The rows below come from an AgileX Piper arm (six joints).
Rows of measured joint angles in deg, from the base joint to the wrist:
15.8 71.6 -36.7 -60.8 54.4 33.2
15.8 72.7 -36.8 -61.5 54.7 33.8
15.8 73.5 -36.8 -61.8 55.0 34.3
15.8 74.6 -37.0 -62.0 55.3 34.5
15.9 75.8 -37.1 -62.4 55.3 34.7
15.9 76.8 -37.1 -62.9 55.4 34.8
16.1 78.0 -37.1 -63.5 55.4 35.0
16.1 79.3 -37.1 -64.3 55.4 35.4
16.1 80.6 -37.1 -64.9 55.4 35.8
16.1 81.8 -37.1 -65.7 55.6 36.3
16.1 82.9 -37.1 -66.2 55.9 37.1
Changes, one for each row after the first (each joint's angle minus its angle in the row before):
0.0 1.1 -0.1 -0.7 0.3 0.6
0.0 0.8 0.0 -0.3 0.3 0.5
0.0 1.1 -0.2 -0.2 0.3 0.2
0.1 1.2 -0.1 -0.4 0.0 0.2
0.0 1.0 0.0 -0.5 0.1 0.1
0.2 1.2 0.0 -0.6 0.0 0.2
0.0 1.3 0.0 -0.8 0.0 0.4
0.0 1.3 0.0 -0.6 0.0 0.4
0.0 1.2 0.0 -0.8 0.2 0.5
0.0 1.1 0.0 -0.5 0.3 0.8

